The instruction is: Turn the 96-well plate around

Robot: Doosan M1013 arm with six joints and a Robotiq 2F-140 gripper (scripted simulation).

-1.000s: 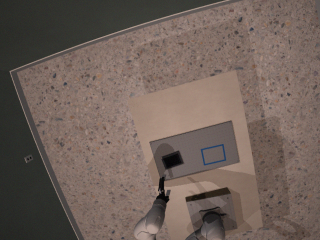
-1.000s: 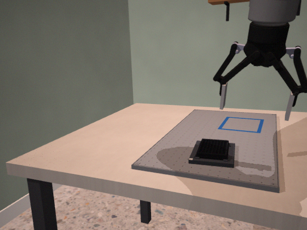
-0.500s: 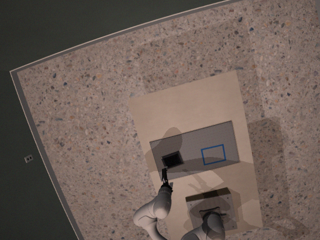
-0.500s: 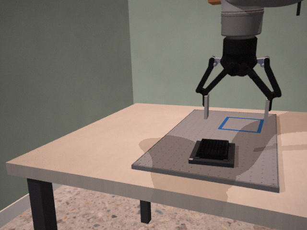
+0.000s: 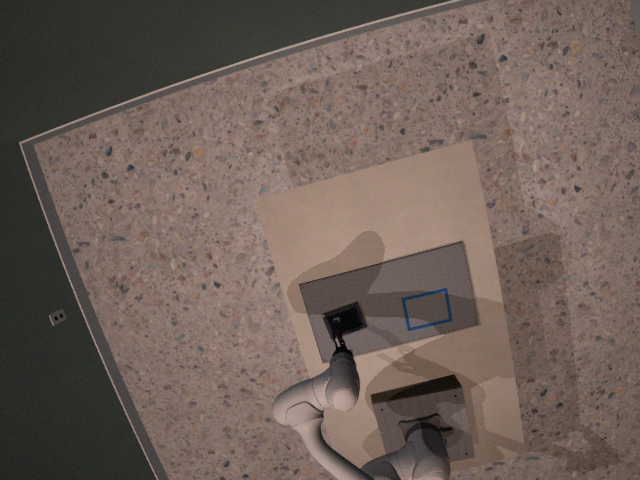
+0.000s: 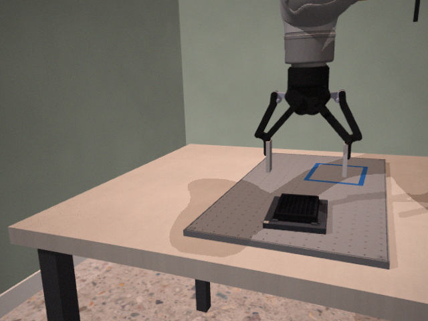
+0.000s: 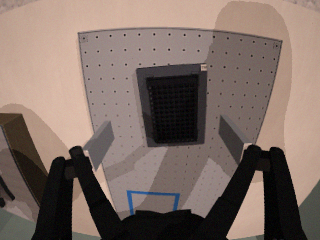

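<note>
My hand is 20 mm short of the black 96-well plate, 20 mm to the left of it and 90 mm above it. From my hand the other things lie so: small white A1 mark (70 mm ahead, 60 mm to the left, 100 mm below); plate nest N1 (20 mm ahead, 20 mm to the right, 100 mm below).
</note>
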